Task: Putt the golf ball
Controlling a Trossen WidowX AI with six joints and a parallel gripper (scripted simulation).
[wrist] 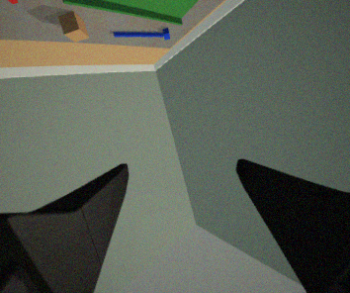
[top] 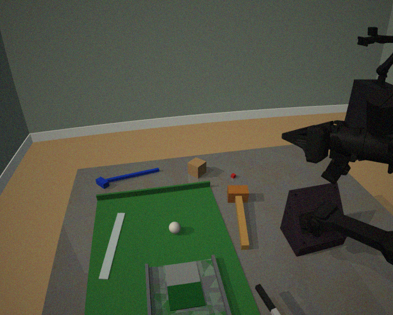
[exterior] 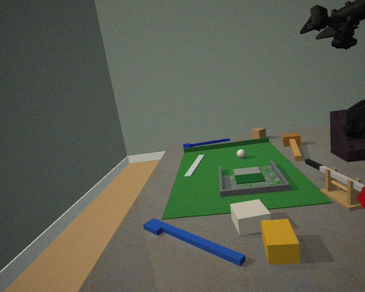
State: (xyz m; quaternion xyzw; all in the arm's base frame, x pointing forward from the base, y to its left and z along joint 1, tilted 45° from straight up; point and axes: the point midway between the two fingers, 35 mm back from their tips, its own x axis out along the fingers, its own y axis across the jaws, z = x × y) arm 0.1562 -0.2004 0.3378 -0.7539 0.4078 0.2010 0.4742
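Right now my gripper tip is 410 mm above the red putter, 240 mm to the right of it and 30 mm short of it. Round my gripper tip: green mat 470 mm below, 300 mm ahead, 100 mm to the right; white golf ball 450 mm below, 240 mm ahead, 220 mm to the right; wooden stand 440 mm below, 250 mm to the left, 30 mm ahead.
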